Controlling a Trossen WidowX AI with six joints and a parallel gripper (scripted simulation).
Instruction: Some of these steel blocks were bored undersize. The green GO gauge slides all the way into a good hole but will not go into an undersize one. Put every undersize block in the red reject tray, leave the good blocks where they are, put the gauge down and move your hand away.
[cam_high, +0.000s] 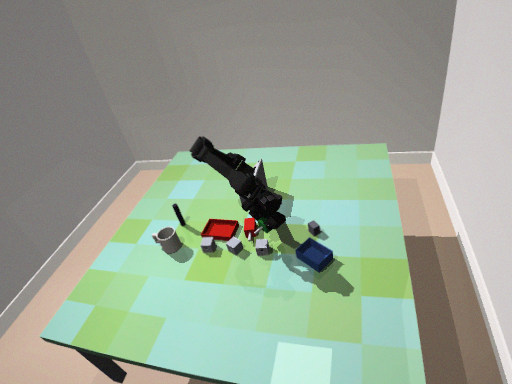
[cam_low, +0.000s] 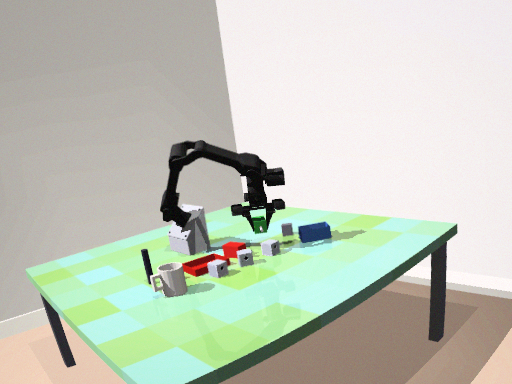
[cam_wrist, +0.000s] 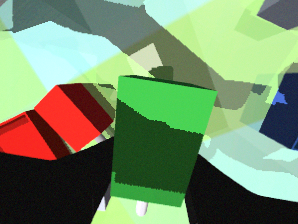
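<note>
Right now the green GO gauge is 1 cm ahead of my gripper tip, 1 cm to the right of it and 2 cm above it. From my gripper tip the other things lie so: steel block (6 cm ahead, 1 cm to the right, 5 cm below); blue tray (7 cm ahead, 19 cm to the left, 6 cm below); darker grey block (6 cm behind, 17 cm to the left, 5 cm below).
</note>
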